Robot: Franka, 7 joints.
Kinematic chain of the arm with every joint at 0, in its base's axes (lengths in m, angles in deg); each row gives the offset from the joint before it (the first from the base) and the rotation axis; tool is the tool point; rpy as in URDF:
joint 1: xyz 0 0 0.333 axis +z
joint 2: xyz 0 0 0 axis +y
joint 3: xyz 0 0 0.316 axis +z
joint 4: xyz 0.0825 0 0 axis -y
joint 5: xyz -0.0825 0 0.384 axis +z
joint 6: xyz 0 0 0 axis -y
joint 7: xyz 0.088 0 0 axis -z
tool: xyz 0 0 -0.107 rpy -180 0 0
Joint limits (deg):
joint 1: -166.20..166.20
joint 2: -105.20..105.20
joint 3: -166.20..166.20
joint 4: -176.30..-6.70
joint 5: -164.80..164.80
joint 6: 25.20..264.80
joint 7: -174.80..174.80
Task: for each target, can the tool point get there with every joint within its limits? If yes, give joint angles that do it. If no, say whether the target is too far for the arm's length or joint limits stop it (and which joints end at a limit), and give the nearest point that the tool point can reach.
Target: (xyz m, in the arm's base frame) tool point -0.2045 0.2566 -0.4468
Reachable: no: joint limits stop it (at a limit: joint 2) | nearest point -0.2005 0.2516 -0.3594 | short by 0.088 m
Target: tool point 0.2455 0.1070 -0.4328
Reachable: no: joint limits stop it (at a limit: joint 2) | nearest point 0.2472 0.1077 -0.3606 | short by 0.072 m
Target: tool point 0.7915 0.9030 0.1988
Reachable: no: too far | nearest point 0.5620 0.6412 0.2377 | short by 0.350 m
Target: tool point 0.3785 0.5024 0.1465
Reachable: yes | joints 31.94 54.61 38.20 -93.26 91.27 206.64 91.05
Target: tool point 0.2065 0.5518 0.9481
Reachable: yes | joints 57.13 22.62 20.81 -36.53 -58.37 146.96 -94.83
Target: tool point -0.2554 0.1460 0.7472
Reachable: yes | joints 117.60 -58.89 17.93 -135.35 -101.39 141.58 -20.88
